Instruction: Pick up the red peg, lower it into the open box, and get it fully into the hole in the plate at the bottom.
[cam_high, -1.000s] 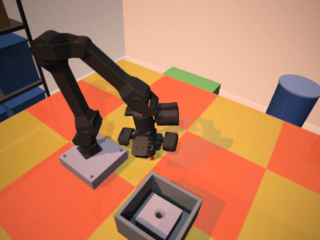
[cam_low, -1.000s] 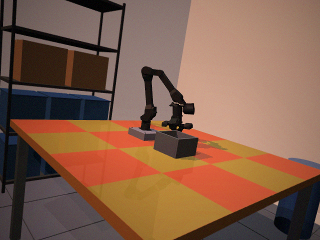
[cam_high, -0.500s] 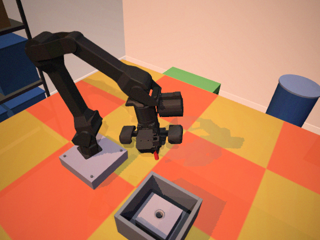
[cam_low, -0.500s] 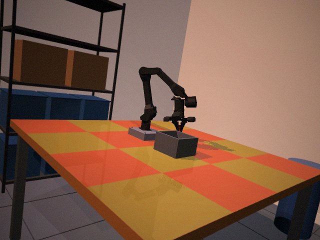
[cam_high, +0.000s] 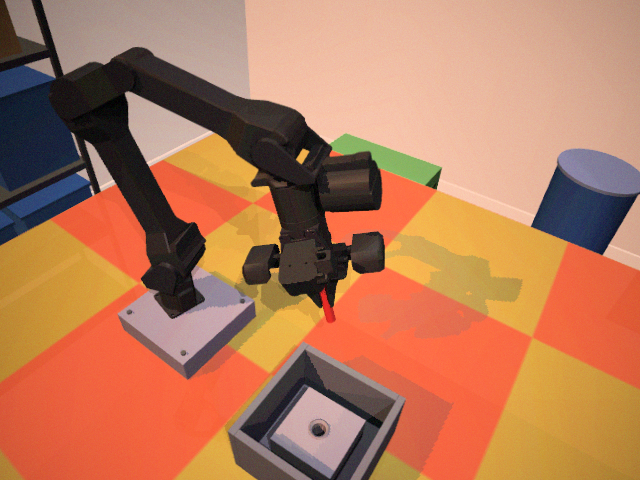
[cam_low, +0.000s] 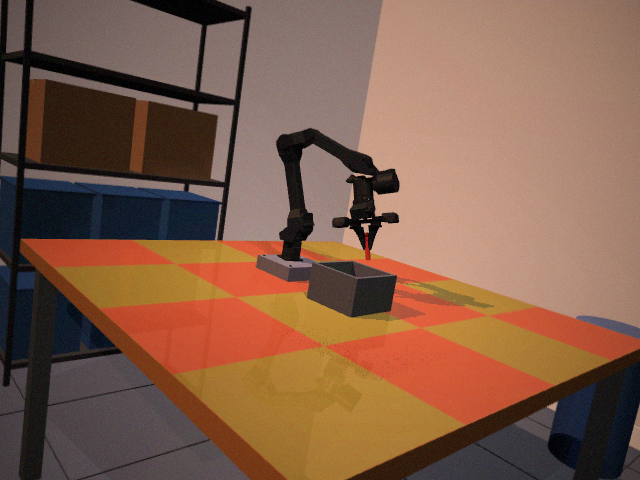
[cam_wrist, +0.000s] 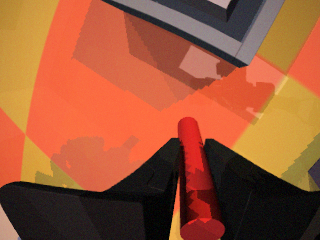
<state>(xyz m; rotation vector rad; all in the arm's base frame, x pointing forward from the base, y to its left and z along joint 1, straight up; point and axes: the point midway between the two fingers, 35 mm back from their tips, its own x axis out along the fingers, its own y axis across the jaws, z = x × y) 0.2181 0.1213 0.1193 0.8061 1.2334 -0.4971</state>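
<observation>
Right now my gripper tip is 110 mm to the left of the light grey plate, 100 mm short of it and 80 mm above it. Also, from my gripper tip: red peg: 10 mm above; grey box: 110 mm to the right, 100 mm below, 100 mm ahead.
</observation>
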